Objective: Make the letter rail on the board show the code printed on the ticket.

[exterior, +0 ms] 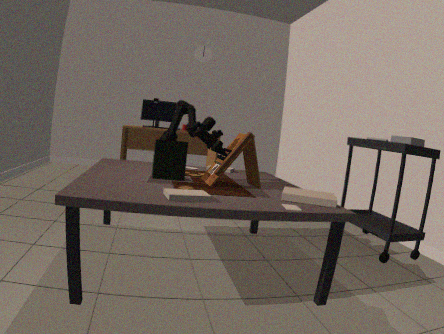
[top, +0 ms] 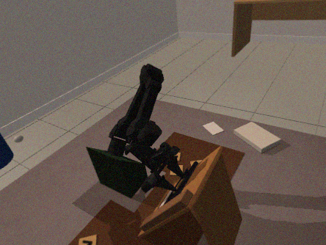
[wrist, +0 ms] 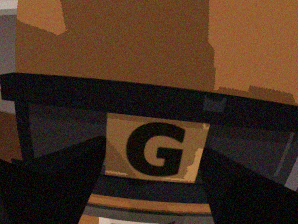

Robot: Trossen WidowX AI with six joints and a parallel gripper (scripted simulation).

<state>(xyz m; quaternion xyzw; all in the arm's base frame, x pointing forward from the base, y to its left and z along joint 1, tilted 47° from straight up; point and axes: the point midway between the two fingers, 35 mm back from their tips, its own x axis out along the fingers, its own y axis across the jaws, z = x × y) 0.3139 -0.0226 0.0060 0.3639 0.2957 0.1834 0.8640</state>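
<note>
Now: gripper tip 8 cm above the white ticket, 5 cm past it and 1 cm to the left of it. Also, from my gripper tip: brown mat 16 cm below, 14 cm behind, 2 cm to the left; tan letter tile right at my gripper tip.
</note>
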